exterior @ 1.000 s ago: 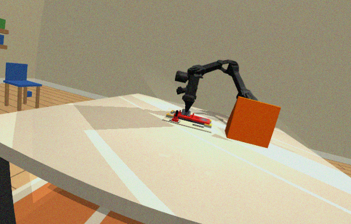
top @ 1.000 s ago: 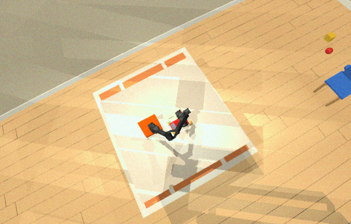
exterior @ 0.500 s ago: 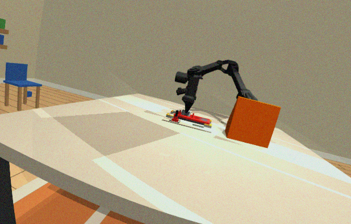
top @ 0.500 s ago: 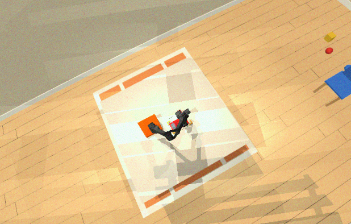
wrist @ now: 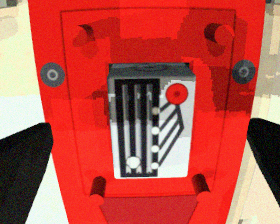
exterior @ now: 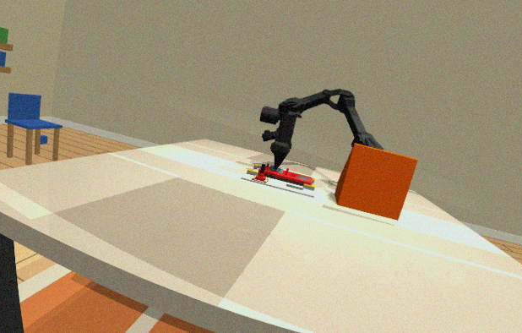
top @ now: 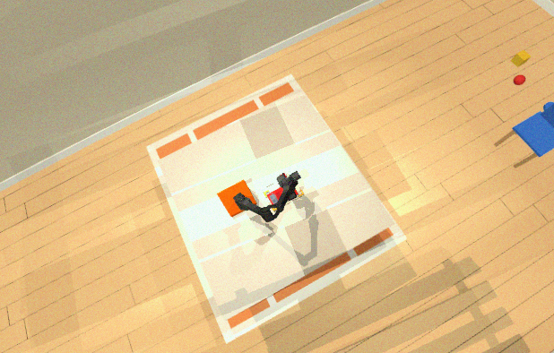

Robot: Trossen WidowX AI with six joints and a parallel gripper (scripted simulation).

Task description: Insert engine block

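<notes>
Now: the engine block 20 mm below my gripper tip.
</notes>
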